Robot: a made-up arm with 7 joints.
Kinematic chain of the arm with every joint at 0, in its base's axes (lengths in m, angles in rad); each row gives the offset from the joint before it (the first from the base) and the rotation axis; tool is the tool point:
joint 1: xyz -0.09 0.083 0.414 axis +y
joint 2: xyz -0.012 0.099 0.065 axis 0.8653 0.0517 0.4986
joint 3: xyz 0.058 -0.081 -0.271 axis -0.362 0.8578 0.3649
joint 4: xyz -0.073 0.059 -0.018 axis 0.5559 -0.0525 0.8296
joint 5: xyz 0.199 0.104 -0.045 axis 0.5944 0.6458 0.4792
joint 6: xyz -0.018 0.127 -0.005 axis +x
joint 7: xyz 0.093 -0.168 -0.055 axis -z
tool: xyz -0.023 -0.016 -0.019
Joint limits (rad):
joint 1: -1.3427..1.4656
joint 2: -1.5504..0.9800
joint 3: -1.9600..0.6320
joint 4: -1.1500..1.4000
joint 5: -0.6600..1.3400
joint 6: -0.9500..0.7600
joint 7: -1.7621..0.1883
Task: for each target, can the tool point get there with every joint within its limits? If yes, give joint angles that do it. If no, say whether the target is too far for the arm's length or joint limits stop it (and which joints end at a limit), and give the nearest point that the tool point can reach.
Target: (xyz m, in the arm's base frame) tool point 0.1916 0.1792 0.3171
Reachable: yes | joints -0.7267 -0.3696 0.3678 0.6449 -0.3972 -0.4862 -0.1966
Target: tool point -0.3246 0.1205 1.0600
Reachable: no: joint limits stop it (at a limit: joint 2, joint 3, joint 6, joint 7) | nearest point -0.2319 0.0220 0.8047 | short by 0.289 m
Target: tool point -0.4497 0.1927 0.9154
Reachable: no: joint limits stop it (at a limit: joint 2, joint 3, joint 6, joint 7) | nearest point -0.3189 0.0735 0.7331 | short by 0.254 m
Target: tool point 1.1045 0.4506 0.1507
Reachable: no: too far | nearest point 0.4635 0.3140 0.2920 | short by 0.670 m
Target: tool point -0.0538 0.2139 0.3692
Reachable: yes | joints 1.2484 0.2182 -1.1421 0.6770 -0.5019 -0.7072 -1.3901
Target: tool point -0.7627 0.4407 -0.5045
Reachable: no: too far | nearest point -0.4244 0.3179 -0.0426 | short by 0.586 m
